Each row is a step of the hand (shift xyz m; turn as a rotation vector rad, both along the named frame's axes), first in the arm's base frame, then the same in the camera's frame.
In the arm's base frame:
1: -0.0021 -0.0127 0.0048 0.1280 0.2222 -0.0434
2: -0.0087 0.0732 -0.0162 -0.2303 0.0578 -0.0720
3: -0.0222 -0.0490 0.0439 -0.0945 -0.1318 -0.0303
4: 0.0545 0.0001 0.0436 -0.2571 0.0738 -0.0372
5: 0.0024 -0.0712 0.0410 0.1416 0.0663 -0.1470
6: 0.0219 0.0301 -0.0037 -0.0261 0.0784 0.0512
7: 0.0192 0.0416 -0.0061 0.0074 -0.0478 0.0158
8: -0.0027 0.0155 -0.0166 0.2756 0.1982 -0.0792
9: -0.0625 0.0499 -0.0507 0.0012 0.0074 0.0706
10: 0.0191 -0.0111 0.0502 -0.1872 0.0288 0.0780
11: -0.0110 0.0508 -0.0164 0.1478 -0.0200 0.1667
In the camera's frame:
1: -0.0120 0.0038 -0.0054 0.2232 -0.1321 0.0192
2: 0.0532 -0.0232 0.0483 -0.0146 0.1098 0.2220
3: -0.0689 0.0007 -0.0089 -0.1040 0.1280 0.0034
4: -0.0050 -0.0535 -0.0445 -0.0384 0.0847 0.2535
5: -0.0706 0.0056 -0.0417 0.1972 0.0244 -0.0810
6: 0.0308 -0.0213 -0.0011 0.0055 -0.0709 0.0663
7: 0.0385 -0.0245 0.0075 -0.0374 0.0105 -0.0329
8: 0.0194 0.0054 0.0108 0.2938 -0.1469 -0.1166
9: 0.0379 0.0354 0.0792 -0.0405 -0.0582 0.0039
10: -0.0314 -0.0395 -0.0215 -0.1117 -0.0052 0.1716
11: 0.0381 -0.0103 0.0376 -0.0577 -0.1714 -0.1316

